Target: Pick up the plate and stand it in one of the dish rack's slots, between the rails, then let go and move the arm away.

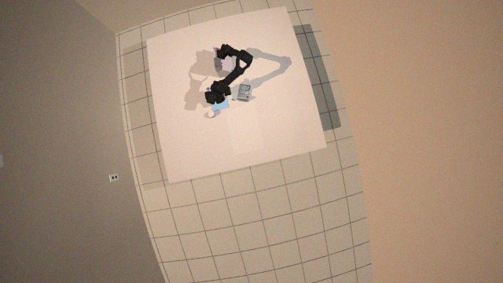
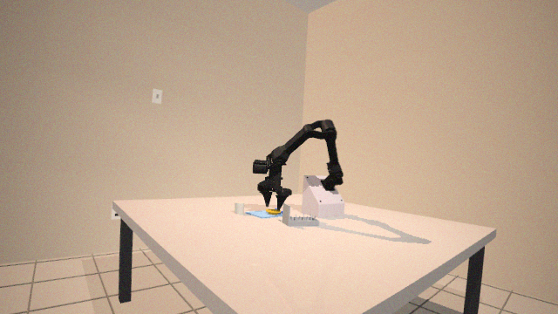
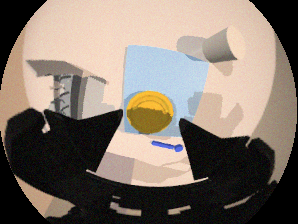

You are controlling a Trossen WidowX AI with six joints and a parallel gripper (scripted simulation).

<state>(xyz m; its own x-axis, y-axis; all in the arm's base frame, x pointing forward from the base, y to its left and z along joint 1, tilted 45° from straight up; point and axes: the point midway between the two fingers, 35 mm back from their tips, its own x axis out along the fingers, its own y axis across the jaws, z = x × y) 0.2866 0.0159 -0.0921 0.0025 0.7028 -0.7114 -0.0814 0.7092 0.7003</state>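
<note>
Right now my gripper tip is 10 mm above the yellow plate. From my gripper tip the other things lie so: light blue mat (20 mm ahead, 20 mm to the right, 30 mm below); blue spoon (80 mm behind, 70 mm to the right, 30 mm below); white cup (130 mm ahead, 80 mm to the right).
</note>
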